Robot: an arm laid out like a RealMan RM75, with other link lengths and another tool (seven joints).
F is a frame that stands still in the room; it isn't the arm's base.
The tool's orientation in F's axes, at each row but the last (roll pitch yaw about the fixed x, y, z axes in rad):
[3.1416 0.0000 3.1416]
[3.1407 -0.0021 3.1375]
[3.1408 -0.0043 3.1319]
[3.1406 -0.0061 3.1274]
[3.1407 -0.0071 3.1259]
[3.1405 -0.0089 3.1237]
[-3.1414 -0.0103 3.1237]
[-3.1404 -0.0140 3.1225]
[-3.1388 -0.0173 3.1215]
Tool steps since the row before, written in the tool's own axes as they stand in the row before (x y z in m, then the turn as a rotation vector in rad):
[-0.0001 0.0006 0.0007 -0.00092 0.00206 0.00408]
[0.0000 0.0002 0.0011 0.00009 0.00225 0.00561]
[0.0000 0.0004 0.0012 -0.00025 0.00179 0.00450]
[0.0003 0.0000 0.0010 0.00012 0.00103 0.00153]
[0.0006 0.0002 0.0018 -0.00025 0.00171 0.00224]
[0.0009 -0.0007 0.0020 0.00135 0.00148 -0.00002]
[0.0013 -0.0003 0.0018 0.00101 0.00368 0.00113]
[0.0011 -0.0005 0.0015 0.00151 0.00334 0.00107]
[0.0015 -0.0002 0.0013 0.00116 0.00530 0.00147]
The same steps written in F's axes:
[0.0001 0.0006 -0.0007 0.00092 0.00206 -0.00408]
[0.0000 0.0002 -0.0011 -0.00009 0.00226 -0.00561]
[0.0000 0.0004 -0.0012 0.00025 0.00179 -0.00450]
[-0.0003 0.0000 -0.0010 -0.00011 0.00103 -0.00153]
[-0.0006 0.0002 -0.0018 0.00026 0.00171 -0.00224]
[-0.0009 -0.0007 -0.0020 -0.00132 0.00150 0.00003]
[-0.0013 -0.0003 -0.0018 -0.00096 0.00370 -0.00112]
[-0.0011 -0.0005 -0.0015 -0.00146 0.00337 -0.00105]
[-0.0015 -0.0002 -0.0013 -0.00108 0.00532 -0.00146]

